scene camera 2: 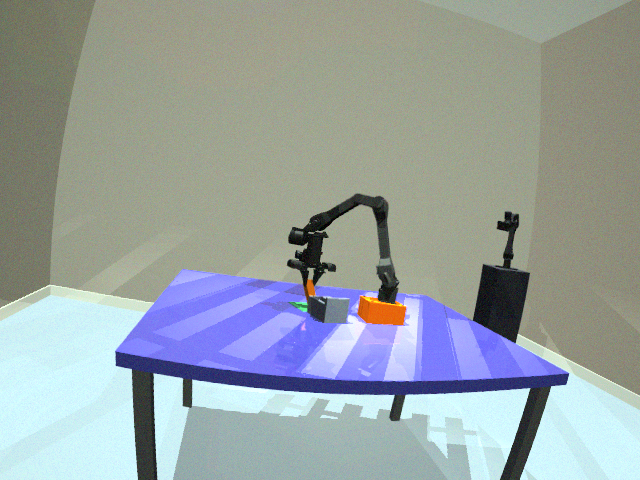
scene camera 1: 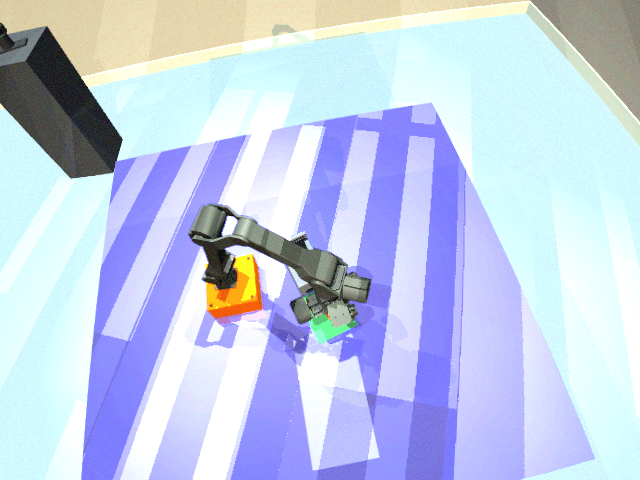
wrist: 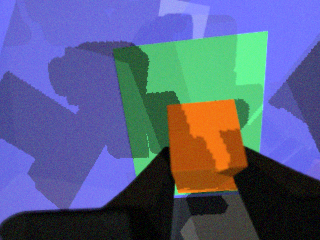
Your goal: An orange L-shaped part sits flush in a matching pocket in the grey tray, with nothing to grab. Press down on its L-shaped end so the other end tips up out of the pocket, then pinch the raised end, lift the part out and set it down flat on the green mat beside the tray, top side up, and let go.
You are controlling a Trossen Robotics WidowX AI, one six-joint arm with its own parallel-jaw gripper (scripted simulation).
Scene:
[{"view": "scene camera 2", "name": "gripper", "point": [308, 287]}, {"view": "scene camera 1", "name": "gripper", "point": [329, 308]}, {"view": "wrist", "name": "gripper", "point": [199, 151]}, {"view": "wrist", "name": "orange L-shaped part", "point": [206, 147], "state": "held by the gripper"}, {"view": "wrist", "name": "green mat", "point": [151, 76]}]

